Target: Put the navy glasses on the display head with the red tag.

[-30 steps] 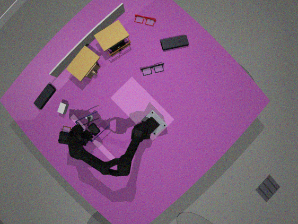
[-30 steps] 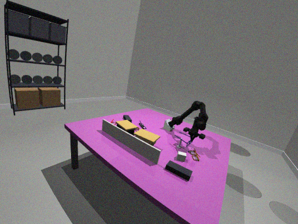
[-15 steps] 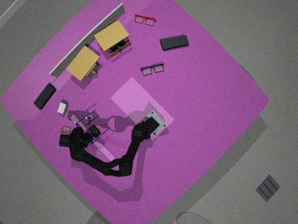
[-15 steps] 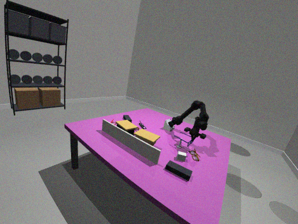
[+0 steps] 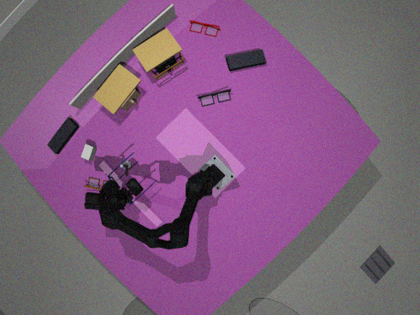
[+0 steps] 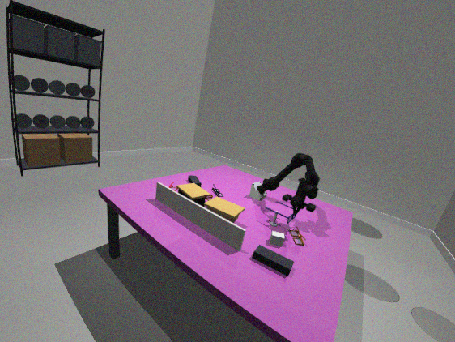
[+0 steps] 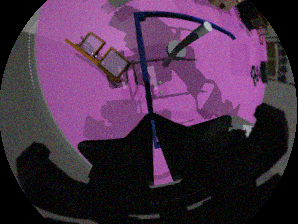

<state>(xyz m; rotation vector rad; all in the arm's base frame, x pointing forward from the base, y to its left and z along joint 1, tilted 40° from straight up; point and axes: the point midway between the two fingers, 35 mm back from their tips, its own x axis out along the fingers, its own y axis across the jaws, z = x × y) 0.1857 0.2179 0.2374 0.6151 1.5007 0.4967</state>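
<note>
My gripper tip is now 100 mm short of the small grey stand, 80 mm to the left of it and 40 mm above it. Also, from my gripper tip: tan display head: 310 mm ahead, 280 mm to the right; white cube: 250 mm ahead, 40 mm below; white board: 440 mm ahead, 400 mm to the right, 10 mm below.
</note>
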